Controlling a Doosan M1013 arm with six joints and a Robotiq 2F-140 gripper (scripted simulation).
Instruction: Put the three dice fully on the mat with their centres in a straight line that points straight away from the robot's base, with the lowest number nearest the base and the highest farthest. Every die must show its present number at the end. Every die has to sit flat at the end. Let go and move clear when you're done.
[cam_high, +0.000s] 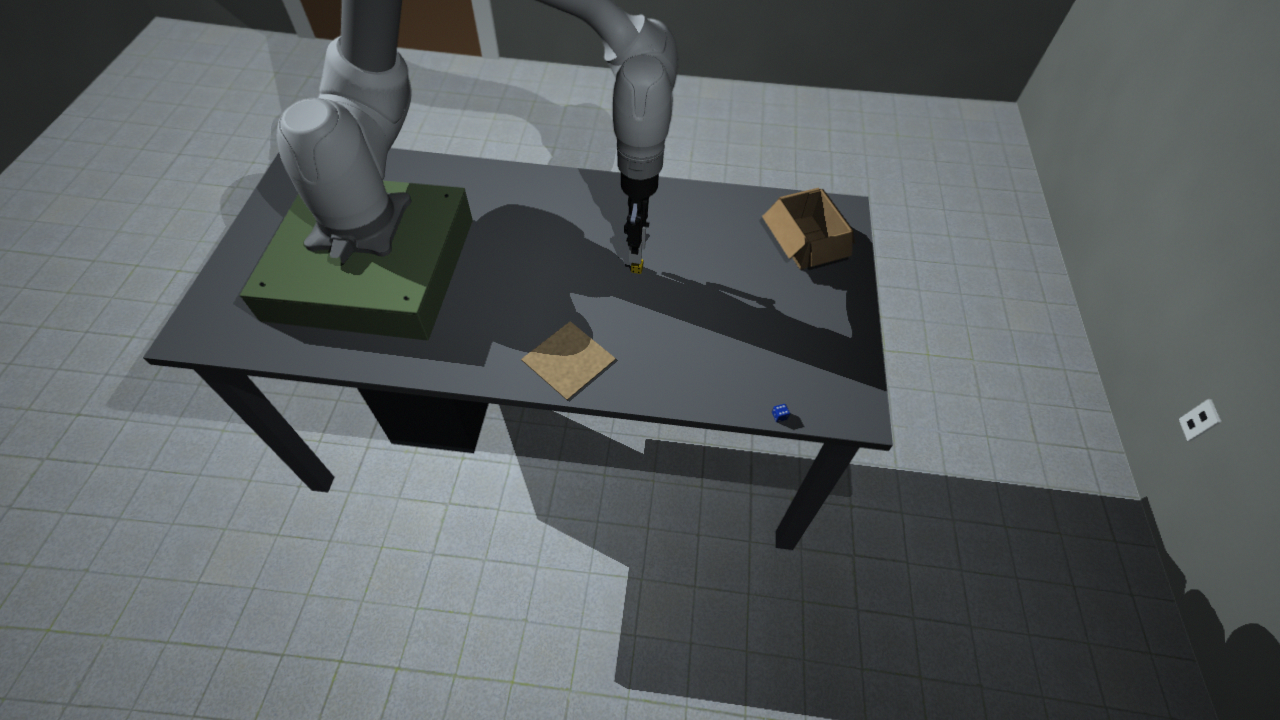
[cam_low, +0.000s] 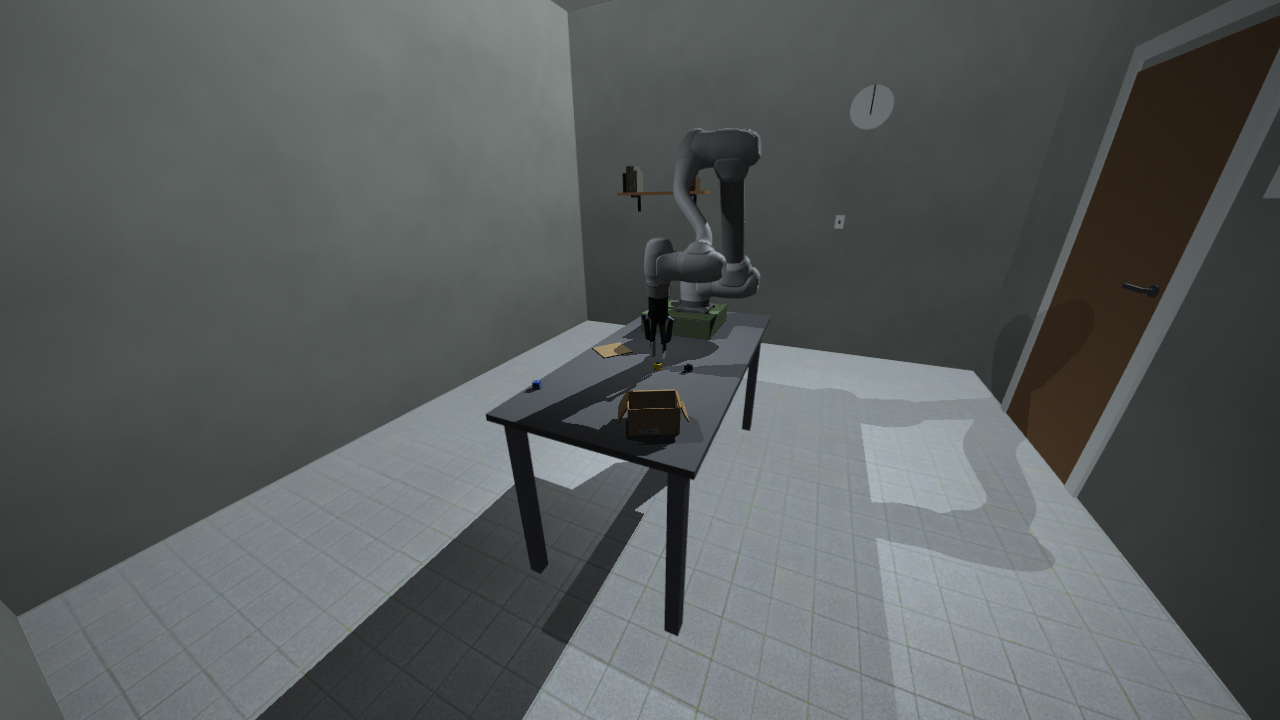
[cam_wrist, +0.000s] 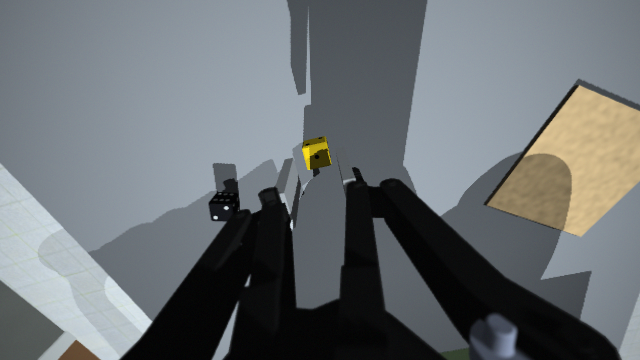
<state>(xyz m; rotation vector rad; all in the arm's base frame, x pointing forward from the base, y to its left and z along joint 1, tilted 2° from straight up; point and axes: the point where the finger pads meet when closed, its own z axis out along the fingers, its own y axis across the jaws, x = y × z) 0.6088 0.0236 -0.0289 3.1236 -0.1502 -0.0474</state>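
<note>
My gripper is now 7 cm above the yellow die. The rest, counted from my hand: tan mat 27 cm to the right, 12 cm behind, 8 cm below; cardboard box 39 cm ahead, 14 cm to the left, 4 cm below; black die 12 cm to the left, 7 cm below, 3 cm behind.
</note>
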